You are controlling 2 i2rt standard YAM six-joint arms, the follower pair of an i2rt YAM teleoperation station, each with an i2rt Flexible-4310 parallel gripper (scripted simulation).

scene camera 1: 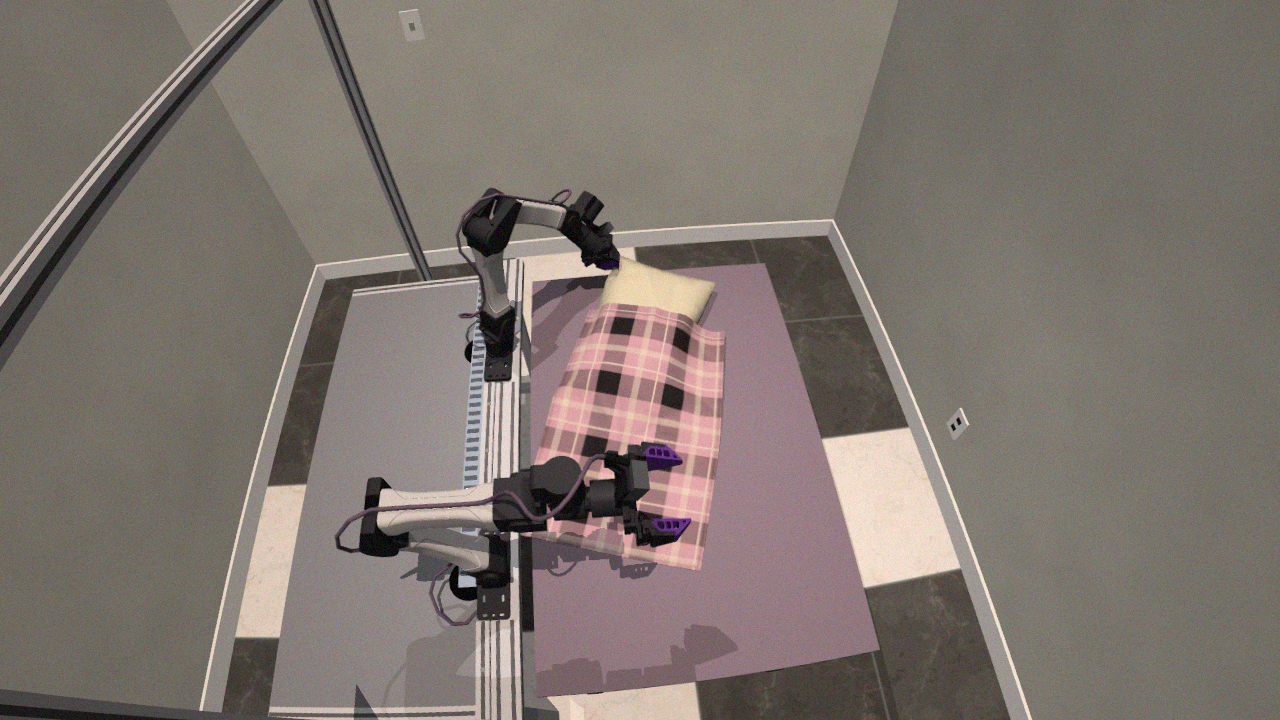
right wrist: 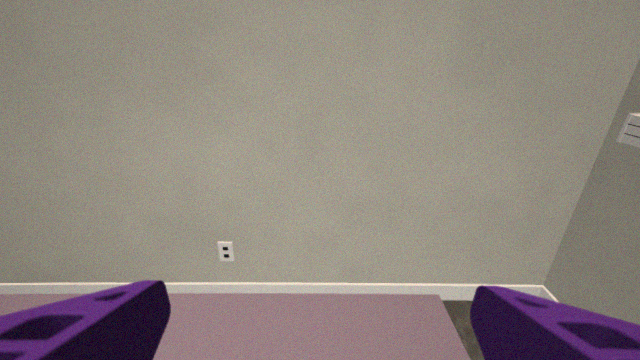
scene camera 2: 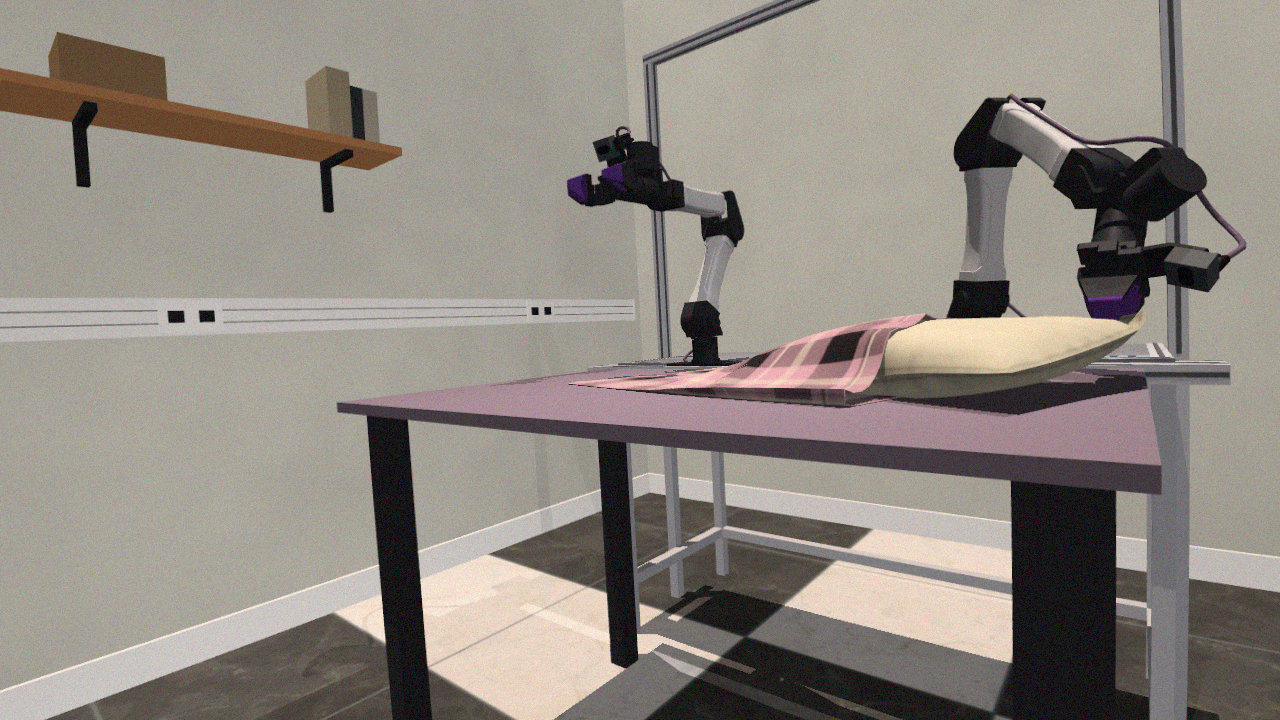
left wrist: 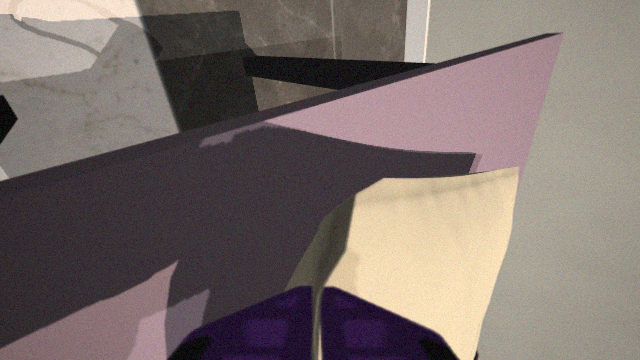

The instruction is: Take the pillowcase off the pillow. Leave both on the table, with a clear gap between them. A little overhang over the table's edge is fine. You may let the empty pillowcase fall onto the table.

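Note:
Scene camera 1 takes in the left gripper (scene camera 1: 618, 266) and the right gripper (scene camera 1: 686, 490), together with a cream pillow (scene camera 1: 633, 283). The pillow (scene camera 2: 949, 357) appears again in scene camera 2, where the left gripper (scene camera 2: 1105, 329) and the right gripper (scene camera 2: 584, 178) can also be seen. In the left wrist view are the left gripper (left wrist: 316, 299) and the cream pillow (left wrist: 429, 249), while the right wrist view has the right gripper (right wrist: 320, 296).

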